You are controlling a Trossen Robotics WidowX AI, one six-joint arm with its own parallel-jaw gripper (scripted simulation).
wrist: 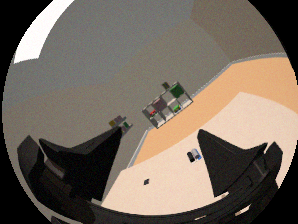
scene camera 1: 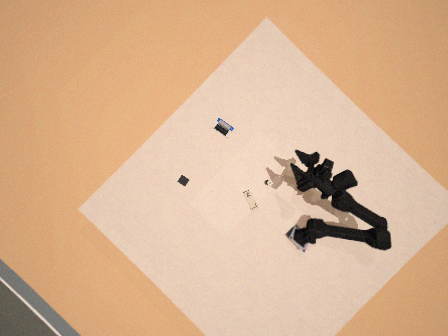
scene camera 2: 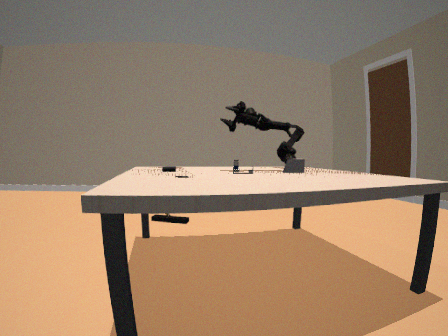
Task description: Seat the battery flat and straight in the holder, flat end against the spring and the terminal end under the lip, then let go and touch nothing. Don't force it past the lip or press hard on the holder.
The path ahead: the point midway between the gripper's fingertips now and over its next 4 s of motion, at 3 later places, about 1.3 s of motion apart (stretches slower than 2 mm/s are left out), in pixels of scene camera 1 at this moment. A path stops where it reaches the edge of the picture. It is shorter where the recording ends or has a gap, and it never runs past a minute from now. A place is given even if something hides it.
The gripper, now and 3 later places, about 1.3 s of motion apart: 293, 156; 280, 187; 270, 183; 266, 181
